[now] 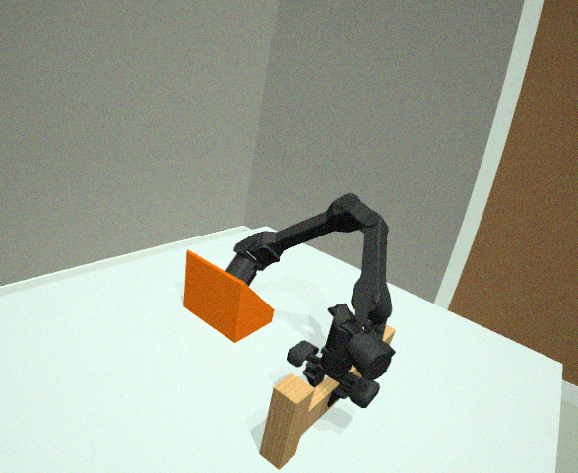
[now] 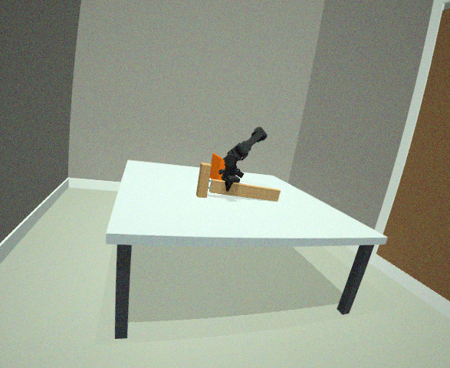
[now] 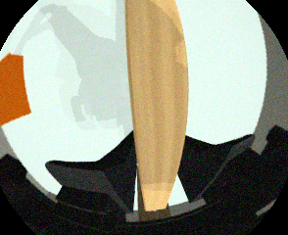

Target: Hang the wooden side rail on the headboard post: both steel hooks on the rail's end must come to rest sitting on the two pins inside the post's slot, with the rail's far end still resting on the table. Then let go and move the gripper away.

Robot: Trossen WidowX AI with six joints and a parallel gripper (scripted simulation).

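The wooden headboard post is 20 mm behind my gripper tip, 140 mm to the right of it and 40 mm above it.
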